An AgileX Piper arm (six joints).
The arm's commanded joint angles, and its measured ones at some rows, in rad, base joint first. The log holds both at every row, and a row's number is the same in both.
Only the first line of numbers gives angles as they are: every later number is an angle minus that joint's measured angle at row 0.
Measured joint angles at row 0:
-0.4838, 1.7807, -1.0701, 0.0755, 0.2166, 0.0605
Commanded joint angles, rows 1 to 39:
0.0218, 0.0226, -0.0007, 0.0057, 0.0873, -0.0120
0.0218, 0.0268, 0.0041, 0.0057, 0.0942, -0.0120
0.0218, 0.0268, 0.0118, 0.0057, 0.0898, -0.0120
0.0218, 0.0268, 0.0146, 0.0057, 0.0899, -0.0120
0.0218, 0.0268, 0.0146, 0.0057, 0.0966, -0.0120
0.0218, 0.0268, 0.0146, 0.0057, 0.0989, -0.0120
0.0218, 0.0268, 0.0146, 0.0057, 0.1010, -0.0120
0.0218, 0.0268, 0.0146, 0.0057, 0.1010, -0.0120
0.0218, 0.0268, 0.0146, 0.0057, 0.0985, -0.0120
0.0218, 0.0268, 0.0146, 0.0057, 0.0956, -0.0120
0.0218, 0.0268, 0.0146, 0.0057, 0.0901, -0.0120
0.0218, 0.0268, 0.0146, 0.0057, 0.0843, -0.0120
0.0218, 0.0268, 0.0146, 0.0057, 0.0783, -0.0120
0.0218, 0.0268, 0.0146, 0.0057, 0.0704, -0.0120
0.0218, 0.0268, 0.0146, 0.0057, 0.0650, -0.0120
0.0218, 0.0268, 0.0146, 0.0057, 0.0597, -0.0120
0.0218, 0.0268, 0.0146, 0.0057, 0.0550, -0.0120
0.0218, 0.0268, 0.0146, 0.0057, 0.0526, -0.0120
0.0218, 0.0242, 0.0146, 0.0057, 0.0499, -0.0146
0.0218, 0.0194, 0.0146, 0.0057, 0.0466, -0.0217
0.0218, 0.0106, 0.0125, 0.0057, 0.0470, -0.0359
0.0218, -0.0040, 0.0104, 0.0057, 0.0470, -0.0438
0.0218, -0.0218, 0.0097, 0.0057, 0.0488, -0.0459
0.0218, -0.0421, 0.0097, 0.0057, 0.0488, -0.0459
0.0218, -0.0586, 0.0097, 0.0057, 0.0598, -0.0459
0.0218, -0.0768, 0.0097, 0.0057, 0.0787, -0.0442
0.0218, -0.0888, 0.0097, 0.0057, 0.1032, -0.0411
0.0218, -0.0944, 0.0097, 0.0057, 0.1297, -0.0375
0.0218, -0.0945, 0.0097, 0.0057, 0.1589, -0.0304
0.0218, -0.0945, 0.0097, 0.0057, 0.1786, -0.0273
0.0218, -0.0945, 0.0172, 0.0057, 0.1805, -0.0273
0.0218, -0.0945, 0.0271, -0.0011, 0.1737, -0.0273
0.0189, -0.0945, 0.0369, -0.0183, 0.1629, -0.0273
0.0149, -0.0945, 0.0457, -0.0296, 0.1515, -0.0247
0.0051, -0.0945, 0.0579, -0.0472, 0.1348, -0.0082
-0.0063, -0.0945, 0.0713, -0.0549, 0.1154, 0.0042
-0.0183, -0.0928, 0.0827, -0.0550, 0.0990, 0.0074
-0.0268, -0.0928, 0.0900, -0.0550, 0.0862, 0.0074
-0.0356, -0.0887, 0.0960, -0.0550, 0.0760, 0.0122
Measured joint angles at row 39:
0.0035, -0.0869, 0.0610, -0.0304, 0.1098, -0.0070
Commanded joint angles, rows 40 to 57:
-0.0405, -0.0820, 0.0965, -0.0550, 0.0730, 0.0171
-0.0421, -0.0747, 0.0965, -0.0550, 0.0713, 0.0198
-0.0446, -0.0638, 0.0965, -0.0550, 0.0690, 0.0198
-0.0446, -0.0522, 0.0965, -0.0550, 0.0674, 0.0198
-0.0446, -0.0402, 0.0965, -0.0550, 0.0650, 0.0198
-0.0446, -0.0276, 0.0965, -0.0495, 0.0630, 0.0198
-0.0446, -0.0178, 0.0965, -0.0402, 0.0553, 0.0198
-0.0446, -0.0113, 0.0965, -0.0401, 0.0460, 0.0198
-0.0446, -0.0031, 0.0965, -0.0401, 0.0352, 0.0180
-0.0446, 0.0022, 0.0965, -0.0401, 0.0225, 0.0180
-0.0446, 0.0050, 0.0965, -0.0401, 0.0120, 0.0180
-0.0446, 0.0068, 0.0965, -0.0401, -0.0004, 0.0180
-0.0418, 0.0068, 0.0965, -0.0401, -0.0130, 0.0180
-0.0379, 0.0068, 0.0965, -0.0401, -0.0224, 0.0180
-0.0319, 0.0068, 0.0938, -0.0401, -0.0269, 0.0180
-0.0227, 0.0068, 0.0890, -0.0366, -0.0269, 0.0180
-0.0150, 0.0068, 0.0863, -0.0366, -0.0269, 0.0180
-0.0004, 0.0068, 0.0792, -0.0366, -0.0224, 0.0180
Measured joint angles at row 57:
-0.0348, 0.0070, 0.0889, -0.0306, -0.0237, 0.0175
